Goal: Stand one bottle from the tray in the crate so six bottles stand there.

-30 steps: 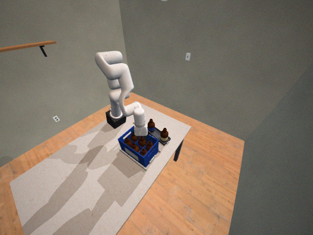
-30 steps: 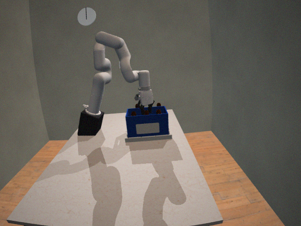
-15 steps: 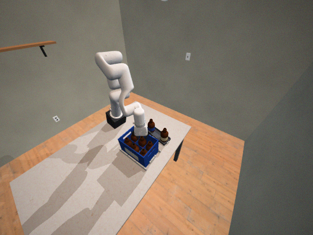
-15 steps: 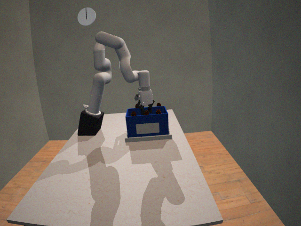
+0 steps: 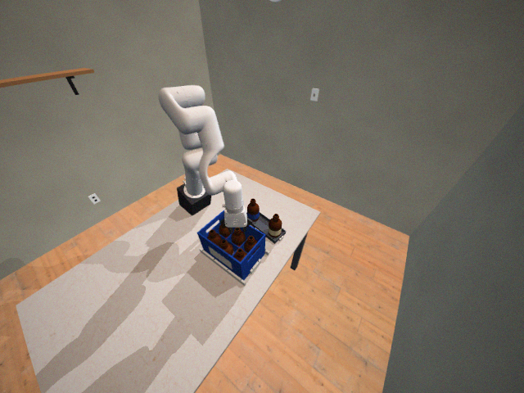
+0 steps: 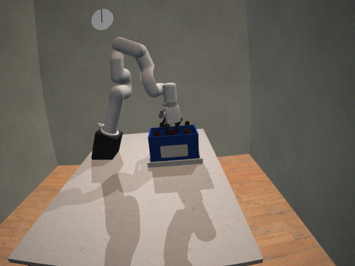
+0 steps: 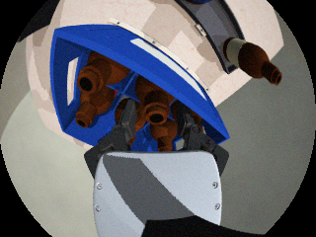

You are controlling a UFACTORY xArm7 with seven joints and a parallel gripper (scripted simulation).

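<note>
My hand is 8 cm above the blue crate and 4 cm to the left of it. Also, from my hand: dark tray 20 cm to the left, 15 cm below, 3 cm ahead.
</note>
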